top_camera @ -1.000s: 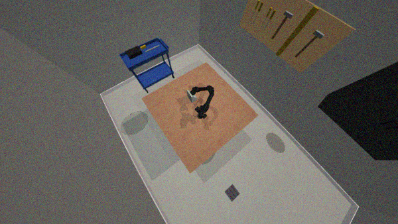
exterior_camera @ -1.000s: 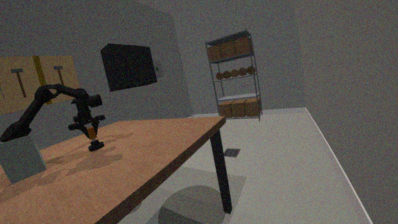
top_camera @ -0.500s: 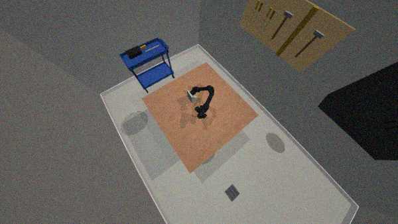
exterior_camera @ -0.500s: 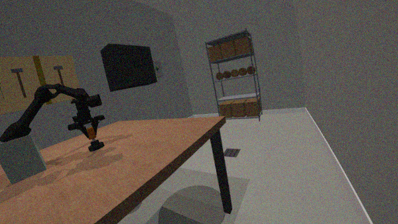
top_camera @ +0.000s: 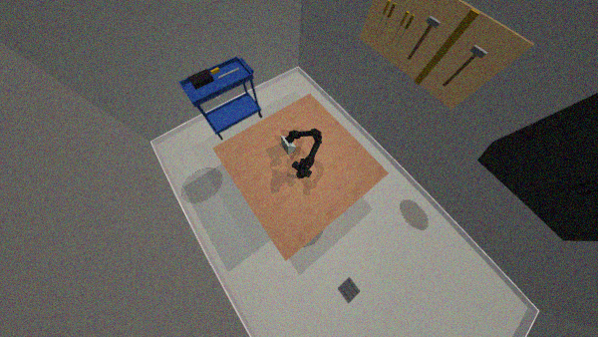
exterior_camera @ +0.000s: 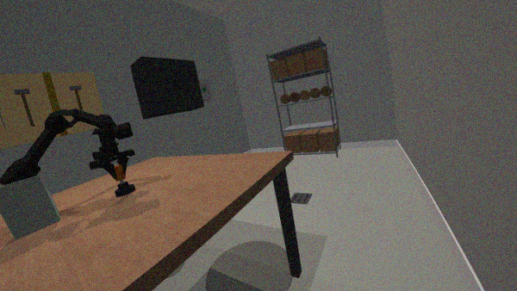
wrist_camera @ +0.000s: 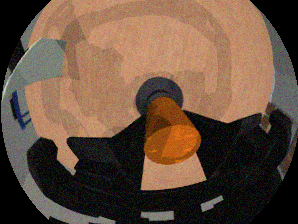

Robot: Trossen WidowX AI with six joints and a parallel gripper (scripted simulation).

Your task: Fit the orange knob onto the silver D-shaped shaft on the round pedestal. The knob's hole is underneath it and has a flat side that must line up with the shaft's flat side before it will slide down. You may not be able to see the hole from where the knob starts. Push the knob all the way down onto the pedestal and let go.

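My gripper tip is now 3 cm below the orange knob. From my gripper tip the other things lie so: dark round pedestal: 4 cm below.
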